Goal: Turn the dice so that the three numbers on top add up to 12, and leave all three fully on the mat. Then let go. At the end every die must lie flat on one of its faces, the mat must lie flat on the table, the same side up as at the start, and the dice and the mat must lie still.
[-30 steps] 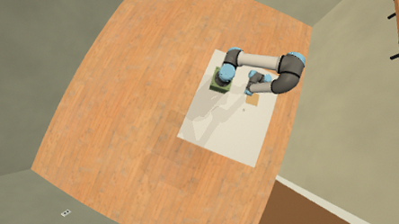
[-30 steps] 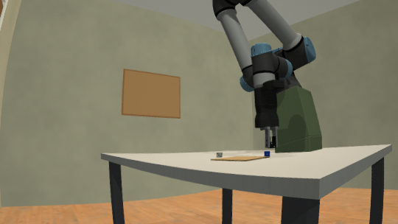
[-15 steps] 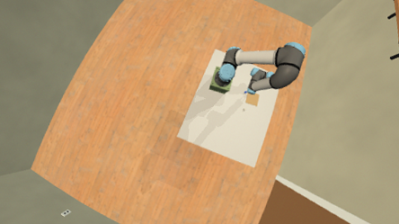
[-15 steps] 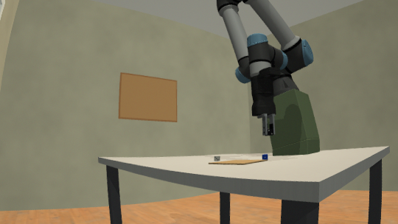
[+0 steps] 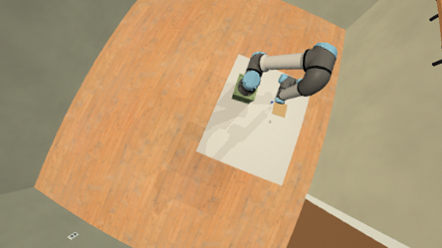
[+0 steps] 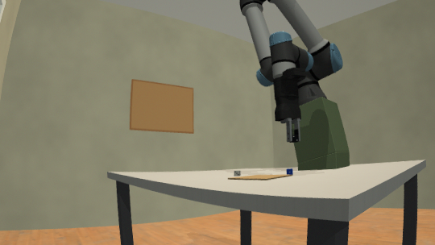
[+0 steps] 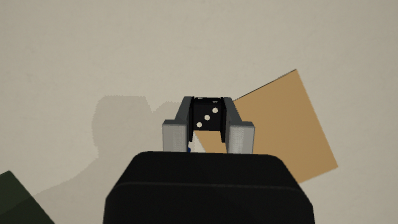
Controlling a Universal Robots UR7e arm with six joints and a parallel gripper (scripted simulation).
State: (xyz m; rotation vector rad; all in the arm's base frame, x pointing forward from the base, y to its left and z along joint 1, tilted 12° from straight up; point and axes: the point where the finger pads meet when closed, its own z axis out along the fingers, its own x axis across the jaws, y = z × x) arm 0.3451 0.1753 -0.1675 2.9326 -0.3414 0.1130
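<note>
The tan mat is 12 cm below my hand, 9 cm to the right of it and 6 cm ahead of it. The rest, counted from my hand: blue die: 11 cm below, 7 cm to the right, 5 cm behind; black die: 1 cm below; white die: 25 cm to the right, 11 cm below, 4 cm ahead.
</note>
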